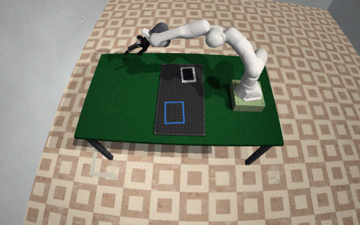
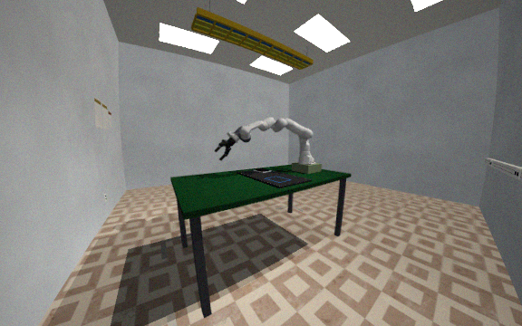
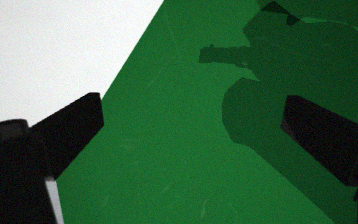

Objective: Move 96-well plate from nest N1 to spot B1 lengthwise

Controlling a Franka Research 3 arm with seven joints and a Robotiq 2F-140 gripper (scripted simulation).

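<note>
The dark 96-well plate is 470 mm behind my hand, 180 mm below it and 60 mm to the left of it. Also, from my hand: plate nest 470 mm behind, 190 mm below, 60 mm to the left.
</note>
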